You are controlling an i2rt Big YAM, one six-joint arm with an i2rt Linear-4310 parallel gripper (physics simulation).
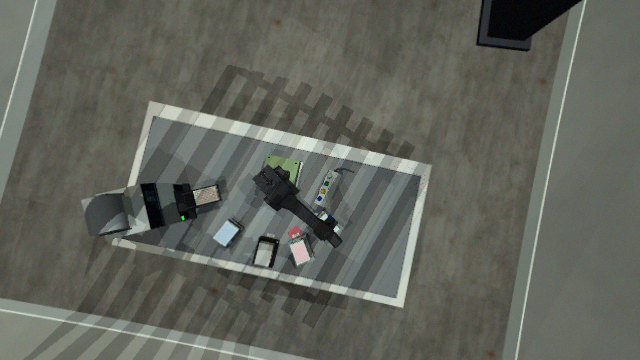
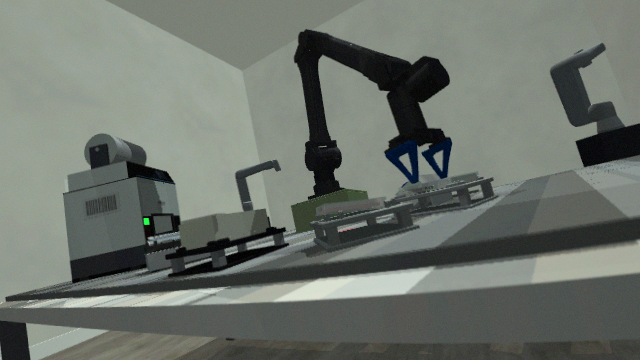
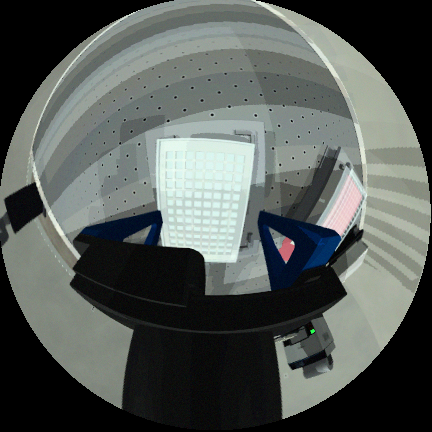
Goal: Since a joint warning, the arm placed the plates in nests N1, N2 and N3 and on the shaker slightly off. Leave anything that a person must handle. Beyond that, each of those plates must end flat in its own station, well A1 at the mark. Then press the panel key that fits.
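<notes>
My gripper is open and empty, with one blue finger at each side of a pale many-welled plate. That plate sits left of centre on its grey nest; a gap shows at the nest's right brackets. A pink plate lies on a nearby nest, with a red piece beside it. A light blue plate, a pale item in a black holder and a brownish plate also show. The panel has coloured keys. Nest labels and A1 marks are unreadable.
A large grey machine with a green light stands at the table's left end. The arm's green base stands near the panel. Beige blocks rise from a black stand. A pale rim borders the table.
</notes>
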